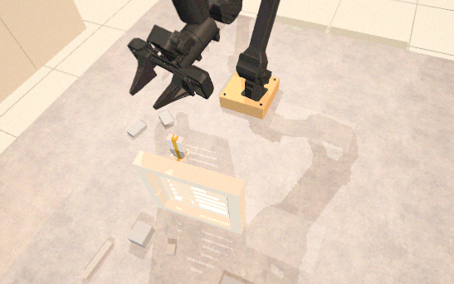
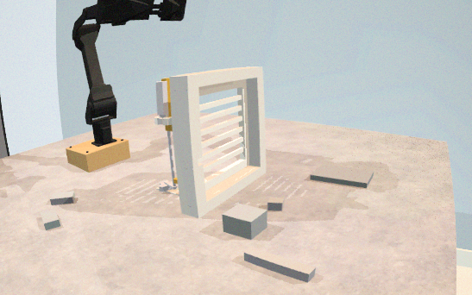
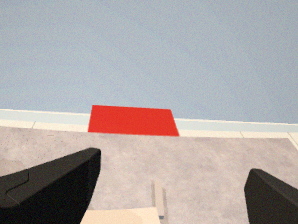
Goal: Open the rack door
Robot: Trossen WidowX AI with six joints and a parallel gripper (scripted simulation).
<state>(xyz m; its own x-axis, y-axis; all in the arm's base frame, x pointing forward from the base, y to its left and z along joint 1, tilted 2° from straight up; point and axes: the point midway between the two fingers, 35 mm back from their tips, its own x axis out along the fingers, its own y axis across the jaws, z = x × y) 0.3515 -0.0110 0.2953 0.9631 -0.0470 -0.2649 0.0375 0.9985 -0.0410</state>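
My gripper tip is 210 mm above the upright handle, 30 mm past it and 20 mm to the right of it. From my gripper tip the other things lie so: flat slab: 340 mm below, 290 mm to the left, 170 mm ahead; long bar: 340 mm below, 260 mm ahead, 30 mm to the right.
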